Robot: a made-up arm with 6 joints. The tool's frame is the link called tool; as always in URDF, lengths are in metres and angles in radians.
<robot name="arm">
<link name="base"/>
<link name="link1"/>
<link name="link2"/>
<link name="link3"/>
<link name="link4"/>
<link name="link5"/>
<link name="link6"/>
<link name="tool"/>
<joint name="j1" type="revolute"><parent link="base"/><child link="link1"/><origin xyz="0.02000 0.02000 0.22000" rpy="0.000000 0.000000 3.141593"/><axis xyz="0 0 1"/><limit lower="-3.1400" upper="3.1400" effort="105" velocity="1.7"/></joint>
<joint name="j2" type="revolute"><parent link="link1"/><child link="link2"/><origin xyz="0.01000 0.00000 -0.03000" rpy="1.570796 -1.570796 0.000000"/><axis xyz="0 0 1"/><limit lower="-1.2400" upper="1.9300" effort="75" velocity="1.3"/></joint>
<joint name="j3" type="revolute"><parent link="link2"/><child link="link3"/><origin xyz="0.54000 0.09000 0.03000"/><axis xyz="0 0 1"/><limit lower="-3.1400" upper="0.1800" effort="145" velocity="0.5"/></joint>
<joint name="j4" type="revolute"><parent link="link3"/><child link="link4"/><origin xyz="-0.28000 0.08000 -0.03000" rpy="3.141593 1.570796 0.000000"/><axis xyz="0 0 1"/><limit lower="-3.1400" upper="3.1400" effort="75" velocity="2.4"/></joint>
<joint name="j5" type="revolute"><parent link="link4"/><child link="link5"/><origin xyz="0.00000 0.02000 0.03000" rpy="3.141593 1.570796 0.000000"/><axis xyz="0 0 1"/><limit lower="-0.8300" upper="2.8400" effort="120" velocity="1.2"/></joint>
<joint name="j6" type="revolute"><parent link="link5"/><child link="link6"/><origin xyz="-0.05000 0.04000 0.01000" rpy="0.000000 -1.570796 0.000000"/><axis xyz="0 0 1"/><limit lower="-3.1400" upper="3.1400" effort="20" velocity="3.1"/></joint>
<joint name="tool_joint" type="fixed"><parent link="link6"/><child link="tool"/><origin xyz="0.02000 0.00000 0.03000" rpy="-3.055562 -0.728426 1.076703"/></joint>
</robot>
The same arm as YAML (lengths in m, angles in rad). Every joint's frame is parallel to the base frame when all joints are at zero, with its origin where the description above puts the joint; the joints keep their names.
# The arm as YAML. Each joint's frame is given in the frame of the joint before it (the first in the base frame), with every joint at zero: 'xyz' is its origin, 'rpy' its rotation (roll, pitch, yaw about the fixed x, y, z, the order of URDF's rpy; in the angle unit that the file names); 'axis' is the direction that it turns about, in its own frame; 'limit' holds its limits. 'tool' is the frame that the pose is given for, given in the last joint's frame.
units:
  length: m
  angle: rad
joints:
  - name: j1
    type: revolute
    origin:
      xyz: [0.02, 0.02, 0.22]
      rpy: [0.0, 0.0, 0.0]
    axis: "+z"
    limit:
      lower: -3.14
      upper: 3.14
  - name: j2
    type: revolute
    origin:
      xyz: [-0.01, 0.0, -0.03]
      rpy: [0.0, 0.0, 0.0]
    axis: "+y"
    limit:
      lower: -1.24
      upper: 1.93
  - name: j3
    type: revolute
    origin:
      xyz: [0.09, 0.03, 0.54]
      rpy: [0.0, 0.0, 0.0]
    axis: "+y"
    limit:
      lower: -3.14
      upper: 0.18
  - name: j4
    type: revolute
    origin:
      xyz: [0.08, -0.03, -0.28]
      rpy: [0.0, 0.0, 0.0]
    axis: "-z"
    limit:
      lower: -3.14
      upper: 3.14
  - name: j5
    type: revolute
    origin:
      xyz: [-0.02, 0.0, -0.03]
      rpy: [0.0, 0.0, 0.0]
    axis: "+y"
    limit:
      lower: -0.83
      upper: 2.84
  - name: j6
    type: revolute
    origin:
      xyz: [0.04, 0.01, -0.05]
      rpy: [0.0, 0.0, 0.0]
    axis: "-z"
    limit:
      lower: -3.14
      upper: 3.14
tool:
  origin:
    xyz: [0.0, 0.02, -0.03]
    rpy: [0.086, 0.7284, 0.4941]

